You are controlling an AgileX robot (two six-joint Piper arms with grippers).
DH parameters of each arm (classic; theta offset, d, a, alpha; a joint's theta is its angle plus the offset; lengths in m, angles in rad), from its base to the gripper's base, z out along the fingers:
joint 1: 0 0.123 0 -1.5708
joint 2: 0.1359 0 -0.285 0
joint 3: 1.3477 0 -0.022 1.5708
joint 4: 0 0.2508 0 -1.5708
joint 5: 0 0 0.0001 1.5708
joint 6: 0 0.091 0 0
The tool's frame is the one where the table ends.
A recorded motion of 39 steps. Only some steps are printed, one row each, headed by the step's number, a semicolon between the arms.
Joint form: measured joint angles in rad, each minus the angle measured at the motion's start. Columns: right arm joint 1, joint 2, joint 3, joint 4, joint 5, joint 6; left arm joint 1, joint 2, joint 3, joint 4, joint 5, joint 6.
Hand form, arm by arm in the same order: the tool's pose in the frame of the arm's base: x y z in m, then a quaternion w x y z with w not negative. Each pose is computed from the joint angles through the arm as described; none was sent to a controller.
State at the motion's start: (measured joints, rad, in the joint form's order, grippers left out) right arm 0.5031 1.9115 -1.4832 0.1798 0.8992 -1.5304; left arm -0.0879 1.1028 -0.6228 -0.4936 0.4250 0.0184
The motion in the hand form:
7: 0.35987 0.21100 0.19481 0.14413 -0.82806 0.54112 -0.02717; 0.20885 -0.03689 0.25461 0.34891 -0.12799 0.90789 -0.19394
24: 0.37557 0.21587 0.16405 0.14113 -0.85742 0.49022 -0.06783; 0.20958 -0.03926 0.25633 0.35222 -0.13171 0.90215 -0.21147
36: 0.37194 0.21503 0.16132 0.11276 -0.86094 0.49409 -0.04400; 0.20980 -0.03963 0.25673 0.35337 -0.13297 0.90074 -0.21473
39: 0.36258 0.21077 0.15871 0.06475 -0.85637 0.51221 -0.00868; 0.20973 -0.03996 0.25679 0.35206 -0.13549 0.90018 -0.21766
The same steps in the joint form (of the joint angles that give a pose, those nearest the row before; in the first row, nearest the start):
7: 0.0089 0.0925 -0.0180 -0.0702 -0.0236 0.0000; 0.0000 0.0006 0.0000 -0.0179 0.0000 0.0000
24: 0.0129 0.1780 -0.0298 -0.1409 -0.1307 -0.0801; 0.0000 0.0006 0.0000 -0.0975 -0.0055 0.0533
36: 0.0129 0.1890 -0.0450 -0.1281 -0.0525 -0.0828; 0.0000 0.0006 0.0000 -0.1124 -0.0078 0.0626
39: 0.0129 0.1912 -0.0457 -0.1205 0.0644 -0.0480; 0.0000 0.0006 0.0000 -0.1205 -0.0059 0.0626

